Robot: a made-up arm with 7 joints. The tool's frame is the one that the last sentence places.
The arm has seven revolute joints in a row. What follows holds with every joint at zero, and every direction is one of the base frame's. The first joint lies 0.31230 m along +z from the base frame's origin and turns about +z. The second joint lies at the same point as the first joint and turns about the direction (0, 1, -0.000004). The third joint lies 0.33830 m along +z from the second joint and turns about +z. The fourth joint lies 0.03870 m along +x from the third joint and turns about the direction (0, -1, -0.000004). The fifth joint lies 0.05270 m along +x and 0.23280 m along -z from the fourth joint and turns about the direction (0, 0.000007, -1). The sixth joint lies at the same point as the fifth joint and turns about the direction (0, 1, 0.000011). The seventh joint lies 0.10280 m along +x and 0.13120 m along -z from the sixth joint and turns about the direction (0, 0.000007, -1). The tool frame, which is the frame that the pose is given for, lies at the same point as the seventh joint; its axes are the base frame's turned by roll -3.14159, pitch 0.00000 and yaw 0.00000 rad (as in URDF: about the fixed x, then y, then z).
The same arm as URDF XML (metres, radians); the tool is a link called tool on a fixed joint. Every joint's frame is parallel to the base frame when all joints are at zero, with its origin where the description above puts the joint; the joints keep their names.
<robot name="arm">
<joint name="tool_fixed" type="fixed"><parent link="link7"/><child link="tool"/><origin xyz="0 0 0" rpy="-3.1416 0 0"/></joint>
<joint name="joint 7" type="continuous"><parent link="link6"/><child link="link7"/><origin xyz="0.1028 0 -0.1312"/><axis xyz="0 0 -1"/></joint>
<joint name="joint 6" type="continuous"><parent link="link5"/><child link="link6"/><origin xyz="0 0 0"/><axis xyz="0 1 0"/></joint>
<joint name="joint 5" type="continuous"><parent link="link4"/><child link="link5"/><origin xyz="0.0527 0 -0.2328"/><axis xyz="0 0 -1"/></joint>
<joint name="joint 4" type="continuous"><parent link="link3"/><child link="link4"/><origin xyz="0.0387 0 0"/><axis xyz="0 -1 0"/></joint>
<joint name="joint 3" type="continuous"><parent link="link2"/><child link="link3"/><origin xyz="0 0 0.3383"/><axis xyz="0 0 1"/></joint>
<joint name="joint 2" type="continuous"><parent link="link1"/><child link="link2"/><origin xyz="0 0 0"/><axis xyz="0 1 0"/></joint>
<joint name="joint 1" type="continuous"><parent link="base"/><child link="link1"/><origin xyz="0 0 0.3123"/><axis xyz="0 0 1"/></joint>
<link name="base"/>
<link name="link1"/>
<link name="link2"/>
<link name="link3"/>
<link name="link4"/>
<link name="link5"/>
<link name="link6"/>
<link name="link7"/>
<link name="tool"/>
</robot>

